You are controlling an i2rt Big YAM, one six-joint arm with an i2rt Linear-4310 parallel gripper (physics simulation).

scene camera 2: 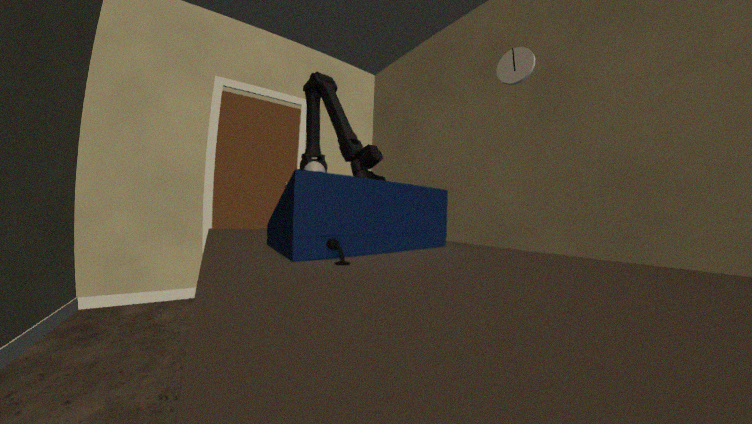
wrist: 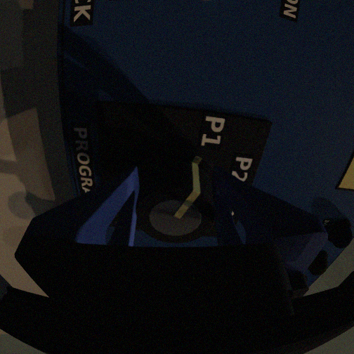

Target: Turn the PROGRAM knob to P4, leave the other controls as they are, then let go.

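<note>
In the wrist view, the PROGRAM knob (wrist: 167, 227) has a grey round cap and a bent yellow pointer line that runs toward the P1 label (wrist: 213, 131). Part of the P2 label (wrist: 242, 168) shows beside the right finger; P3 and P4 cannot be read. My gripper (wrist: 175, 175) has one finger on each side of the knob, close against its dark body, and looks shut on it; the contact is dim. In the scene view, the blue panel box (scene camera 2: 368, 221) hides the fingertips and the knob.
The blue panel face (wrist: 200, 65) carries a partly visible ON label (wrist: 290, 8) and a label ending in CK (wrist: 82, 11). A yellow patch (wrist: 348, 172) is at the right edge. A small dark object on a stand (scene camera 2: 332, 244) is before the box.
</note>
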